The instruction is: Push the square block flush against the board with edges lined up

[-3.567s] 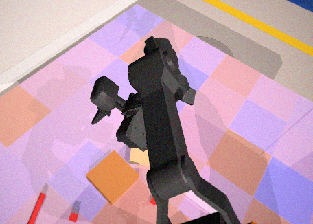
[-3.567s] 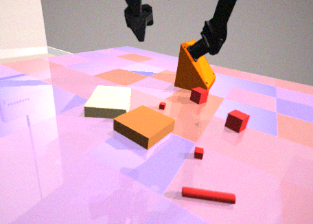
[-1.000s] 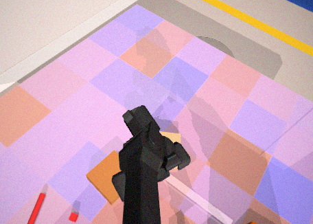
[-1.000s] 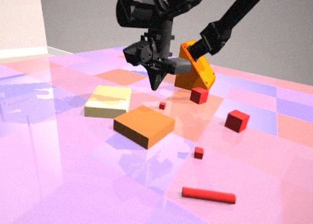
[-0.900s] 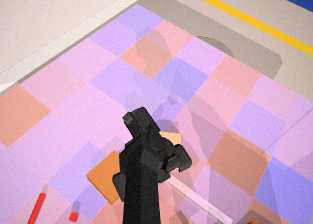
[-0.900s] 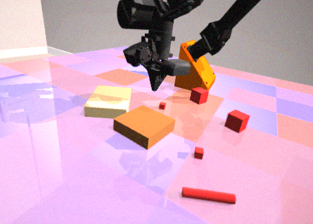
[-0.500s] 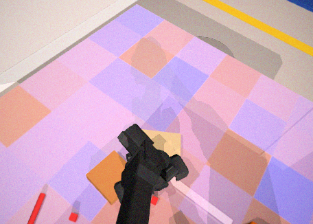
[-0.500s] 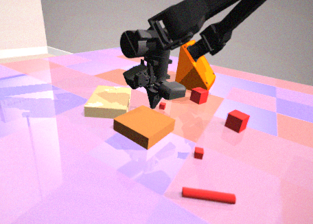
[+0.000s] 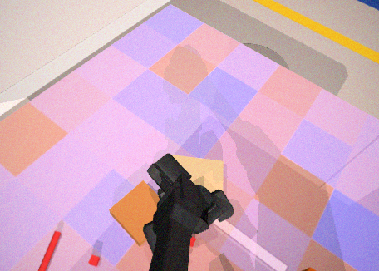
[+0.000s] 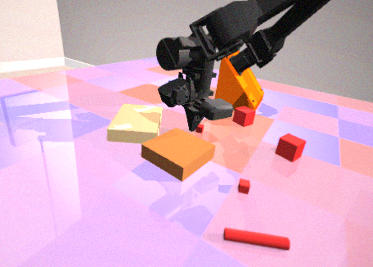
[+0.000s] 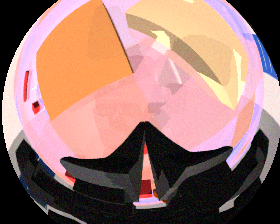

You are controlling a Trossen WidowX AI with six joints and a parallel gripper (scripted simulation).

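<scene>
My gripper tip is now 40 mm short of the cream board, 120 mm to the left of it and 10 mm below it. Round my gripper tip: red rod 230 mm ahead, 170 mm to the left; orange square block 110 mm ahead, 10 mm to the left, 10 mm above.
</scene>
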